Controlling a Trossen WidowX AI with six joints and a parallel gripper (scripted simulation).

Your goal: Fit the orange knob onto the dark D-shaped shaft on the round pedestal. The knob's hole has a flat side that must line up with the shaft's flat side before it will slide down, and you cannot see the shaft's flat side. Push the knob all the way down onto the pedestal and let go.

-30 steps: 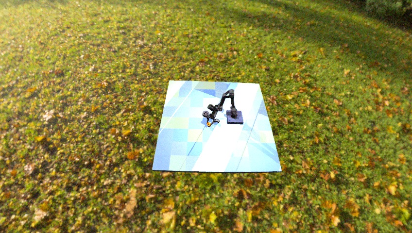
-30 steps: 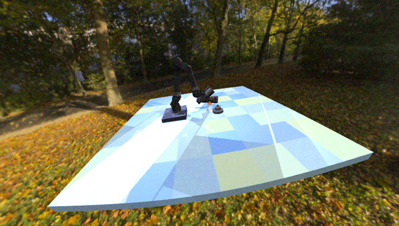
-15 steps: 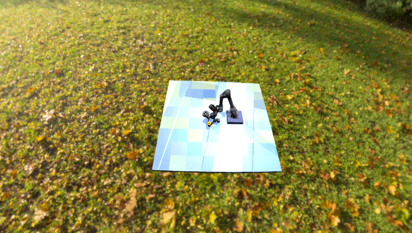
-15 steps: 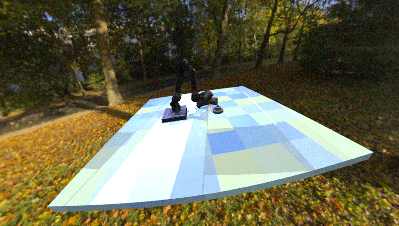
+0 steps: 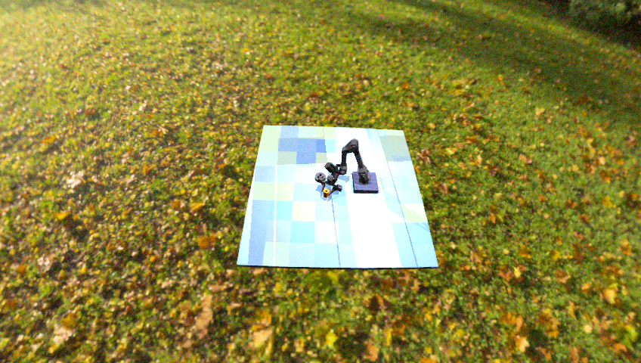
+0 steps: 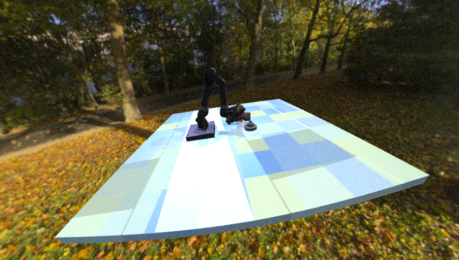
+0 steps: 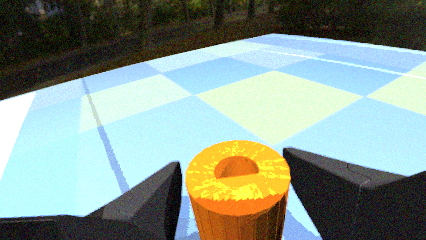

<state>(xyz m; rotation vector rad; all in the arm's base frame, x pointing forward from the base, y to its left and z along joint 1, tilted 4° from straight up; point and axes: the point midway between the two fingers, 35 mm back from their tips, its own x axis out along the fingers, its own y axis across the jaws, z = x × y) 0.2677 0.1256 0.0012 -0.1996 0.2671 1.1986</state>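
The orange knob is 10 mm behind my gripper tip, 20 mm to the right of it and 20 mm below it. The rest, counted from my gripper tip: round pedestal: 50 mm ahead, 170 mm to the right, 20 mm below.
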